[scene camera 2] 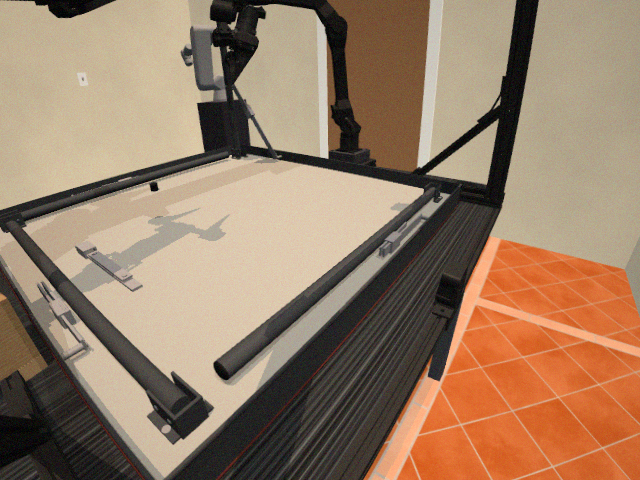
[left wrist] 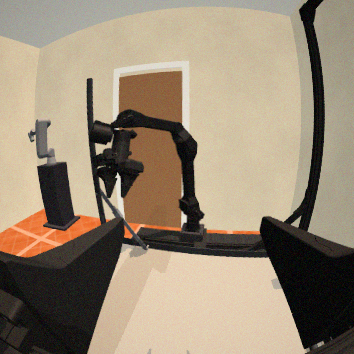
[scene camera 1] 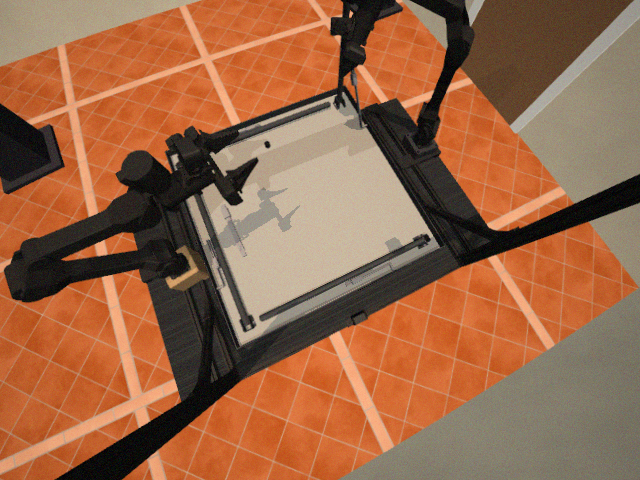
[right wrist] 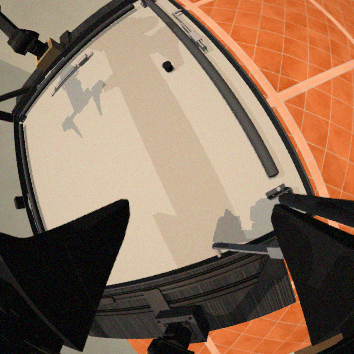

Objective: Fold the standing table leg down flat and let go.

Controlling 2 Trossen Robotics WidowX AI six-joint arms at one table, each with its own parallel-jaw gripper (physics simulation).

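Frame: origin at the left arm's base, x right, y down, z ahead, level; centimetres.
Seen in the pictures: left gripper, between the fingertips: [left wrist: 194, 225] [scene camera 1: 248, 145]; right gripper, between the fingertips: [scene camera 2: 234, 80] [left wrist: 114, 197] [scene camera 1: 341, 70] [right wrist: 203, 210]; left arm's base, origin of its link: [scene camera 1: 177, 266] [right wrist: 42, 50]; right arm's base, origin of its link: [scene camera 2: 349, 150] [left wrist: 192, 227] [scene camera 1: 422, 140] [right wrist: 179, 331].
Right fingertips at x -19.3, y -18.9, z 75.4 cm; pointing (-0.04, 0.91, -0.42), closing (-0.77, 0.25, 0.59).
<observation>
Offsets run from my right fingertips to a thing's middle. "spot": to the spot under its first point. Level surfaces: height alone.
The standing leg [scene camera 1: 342, 64] [scene camera 2: 232, 121] [left wrist: 92, 107] [right wrist: 312, 206] is a dark tube, upright in its bracket @(spot: dy +22.9, dx -8.3, dz +6.3 cm) [right wrist: 278, 191] at the far corner of the upturned table @(dy +26.0 cm) [scene camera 1: 330, 196] [scene camera 2: 310, 217] [left wrist: 200, 295] [right wrist: 75, 165]. A thin grey brace @(spot: dy +15.1, dx +0.4, dz +8.6 cm) [scene camera 1: 356, 98] [scene camera 2: 260, 128] [left wrist: 126, 221] [right wrist: 245, 247] slants beside it. My right gripper [scene camera 1: 344, 72] [scene camera 2: 231, 81] [left wrist: 114, 197] [right wrist: 203, 210] is open near the leg; one finger overlaps the leg in the right wrist view, and contact cannot be told. My left gripper [scene camera 1: 247, 146] is open and empty above the left part of the table.
Three other legs @(spot: dy +23.1, dx +22.8, dz -64.1 cm) [scene camera 1: 219, 258] @(spot: dy +24.0, dx +52.3, dz -33.3 cm) [scene camera 1: 346, 279] @(spot: dy +22.1, dx -10.9, dz -12.5 cm) [scene camera 1: 294, 117] lie flat along the edges. A small black cylinder @(dy +23.6, dx -7.1, dz -27.6 cm) [scene camera 1: 267, 144] [scene camera 2: 154, 186] [right wrist: 168, 66] sits on the underside. A wooden block [scene camera 1: 187, 273] is by the left arm's base. Black frame bars [scene camera 1: 558, 217] [scene camera 2: 509, 103] stand around the table.
</observation>
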